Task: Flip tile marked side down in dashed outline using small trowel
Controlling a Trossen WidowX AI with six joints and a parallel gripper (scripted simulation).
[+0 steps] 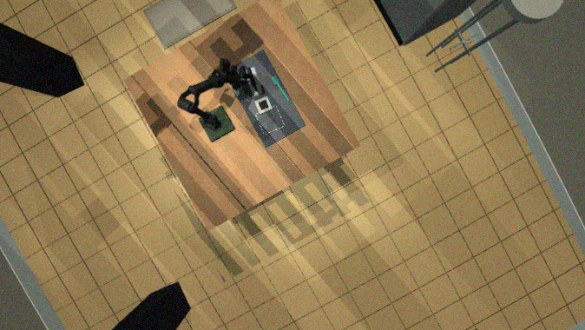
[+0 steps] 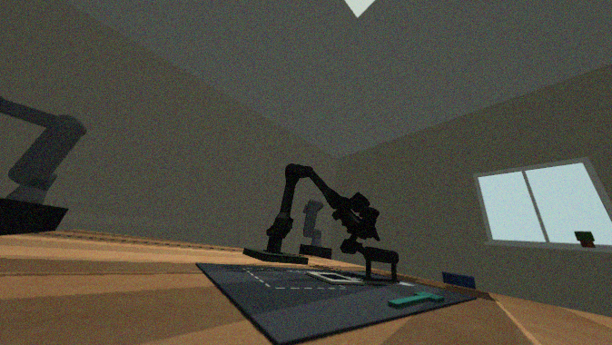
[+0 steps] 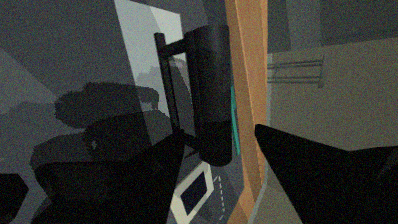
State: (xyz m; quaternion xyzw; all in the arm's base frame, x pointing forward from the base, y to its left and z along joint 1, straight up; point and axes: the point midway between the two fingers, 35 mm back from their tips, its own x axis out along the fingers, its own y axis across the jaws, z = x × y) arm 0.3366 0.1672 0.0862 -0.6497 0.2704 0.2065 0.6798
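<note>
Right now my gripper tip is 40 mm short of the mat, 130 mm to the left of it and 110 mm above it. From my gripper tip the other things lie so: teal T-shaped tool 170 mm ahead, 90 mm to the right, 80 mm below; tile 10 mm ahead, 170 mm to the right, 80 mm below.
</note>
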